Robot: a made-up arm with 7 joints.
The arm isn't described. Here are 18 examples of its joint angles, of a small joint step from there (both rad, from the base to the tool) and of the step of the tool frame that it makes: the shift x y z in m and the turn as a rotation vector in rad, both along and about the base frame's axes.
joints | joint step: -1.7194 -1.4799 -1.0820 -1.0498 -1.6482 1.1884 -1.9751 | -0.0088 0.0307 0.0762 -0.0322 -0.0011 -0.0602 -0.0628
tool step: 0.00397 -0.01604 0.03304 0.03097 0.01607 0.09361
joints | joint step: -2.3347 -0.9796 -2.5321 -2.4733 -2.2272 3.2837 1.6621 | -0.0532 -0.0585 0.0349 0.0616 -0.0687 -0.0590 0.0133
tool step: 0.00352 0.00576 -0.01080 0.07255 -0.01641 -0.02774
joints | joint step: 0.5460 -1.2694 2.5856 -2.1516 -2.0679 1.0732 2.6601 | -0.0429 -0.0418 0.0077 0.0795 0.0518 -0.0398 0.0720
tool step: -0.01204 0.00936 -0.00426 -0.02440 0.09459 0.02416
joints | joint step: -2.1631 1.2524 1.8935 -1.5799 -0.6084 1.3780 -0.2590 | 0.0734 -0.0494 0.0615 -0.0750 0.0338 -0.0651 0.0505
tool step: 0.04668 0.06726 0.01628 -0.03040 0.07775 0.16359
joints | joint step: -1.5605 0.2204 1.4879 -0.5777 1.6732 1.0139 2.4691 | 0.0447 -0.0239 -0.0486 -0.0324 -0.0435 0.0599 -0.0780
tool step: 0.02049 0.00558 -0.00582 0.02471 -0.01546 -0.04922
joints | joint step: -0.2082 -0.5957 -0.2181 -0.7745 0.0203 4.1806 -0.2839 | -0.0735 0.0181 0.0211 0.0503 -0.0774 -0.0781 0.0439
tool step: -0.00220 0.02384 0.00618 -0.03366 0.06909 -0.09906
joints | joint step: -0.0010 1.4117 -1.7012 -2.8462 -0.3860 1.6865 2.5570 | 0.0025 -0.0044 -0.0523 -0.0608 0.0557 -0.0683 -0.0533
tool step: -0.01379 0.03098 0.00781 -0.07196 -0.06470 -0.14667
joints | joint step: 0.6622 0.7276 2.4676 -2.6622 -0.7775 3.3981 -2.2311 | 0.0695 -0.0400 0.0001 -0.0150 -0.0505 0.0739 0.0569
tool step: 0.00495 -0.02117 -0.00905 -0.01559 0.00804 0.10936
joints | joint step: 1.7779 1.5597 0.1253 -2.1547 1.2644 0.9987 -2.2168 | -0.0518 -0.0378 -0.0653 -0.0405 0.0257 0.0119 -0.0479
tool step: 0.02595 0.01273 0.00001 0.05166 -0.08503 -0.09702
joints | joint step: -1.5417 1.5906 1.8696 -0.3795 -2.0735 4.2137 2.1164 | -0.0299 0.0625 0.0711 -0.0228 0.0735 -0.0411 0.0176
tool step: -0.01699 -0.00976 -0.01074 0.12606 -0.13066 0.00399
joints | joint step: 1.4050 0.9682 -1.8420 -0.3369 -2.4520 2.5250 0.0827 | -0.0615 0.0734 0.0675 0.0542 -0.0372 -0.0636 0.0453
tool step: 0.01430 0.02248 -0.03478 -0.08632 0.00309 0.07387
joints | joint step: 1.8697 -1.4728 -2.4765 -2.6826 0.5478 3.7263 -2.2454 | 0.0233 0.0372 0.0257 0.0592 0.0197 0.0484 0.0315
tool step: 0.01484 -0.01627 0.01317 -0.11258 -0.02548 -0.05688
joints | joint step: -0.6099 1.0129 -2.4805 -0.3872 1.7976 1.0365 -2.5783 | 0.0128 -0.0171 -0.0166 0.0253 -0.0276 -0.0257 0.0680
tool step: 0.00426 0.00846 0.00202 -0.01695 0.00846 -0.07233
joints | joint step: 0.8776 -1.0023 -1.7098 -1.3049 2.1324 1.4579 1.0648 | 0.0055 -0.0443 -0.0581 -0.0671 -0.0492 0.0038 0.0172
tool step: 0.00898 -0.00252 -0.05005 0.07137 0.07389 0.04981
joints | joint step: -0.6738 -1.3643 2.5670 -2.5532 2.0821 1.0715 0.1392 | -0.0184 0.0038 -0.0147 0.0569 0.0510 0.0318 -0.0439
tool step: 0.00009 0.02363 -0.00516 0.12463 -0.01482 -0.00159
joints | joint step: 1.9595 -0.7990 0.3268 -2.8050 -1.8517 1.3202 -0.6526 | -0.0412 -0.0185 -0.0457 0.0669 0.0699 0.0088 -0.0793
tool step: 0.01211 0.01073 0.02761 -0.03709 0.10231 -0.11915
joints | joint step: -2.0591 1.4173 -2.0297 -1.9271 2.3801 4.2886 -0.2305 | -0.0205 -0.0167 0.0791 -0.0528 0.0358 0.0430 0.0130
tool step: -0.00756 0.00947 -0.01411 -0.07916 -0.00007 -0.07514
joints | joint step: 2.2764 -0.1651 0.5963 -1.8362 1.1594 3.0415 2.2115 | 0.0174 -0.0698 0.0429 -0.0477 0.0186 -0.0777 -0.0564
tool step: -0.01006 -0.02901 0.00245 0.06554 -0.04463 0.12936
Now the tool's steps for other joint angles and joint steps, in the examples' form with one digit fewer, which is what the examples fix.
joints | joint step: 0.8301 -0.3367 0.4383 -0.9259 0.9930 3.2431 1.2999 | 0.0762 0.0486 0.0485 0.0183 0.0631 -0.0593 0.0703
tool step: 0.0138 0.0349 0.0018 -0.0637 0.0620 0.2587
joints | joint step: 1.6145 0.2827 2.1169 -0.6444 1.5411 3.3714 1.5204 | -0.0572 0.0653 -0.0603 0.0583 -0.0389 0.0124 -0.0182
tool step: 0.0281 0.0560 -0.0122 -0.0731 0.0193 -0.1835
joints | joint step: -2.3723 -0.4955 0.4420 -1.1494 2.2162 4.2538 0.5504 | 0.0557 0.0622 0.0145 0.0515 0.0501 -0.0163 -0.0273
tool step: -0.0095 -0.0146 0.0004 0.0175 -0.0299 0.1229
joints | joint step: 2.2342 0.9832 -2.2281 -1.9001 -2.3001 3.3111 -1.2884 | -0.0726 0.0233 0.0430 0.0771 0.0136 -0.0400 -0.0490
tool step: 0.0167 0.0103 0.0022 -0.0916 -0.0793 -0.0035
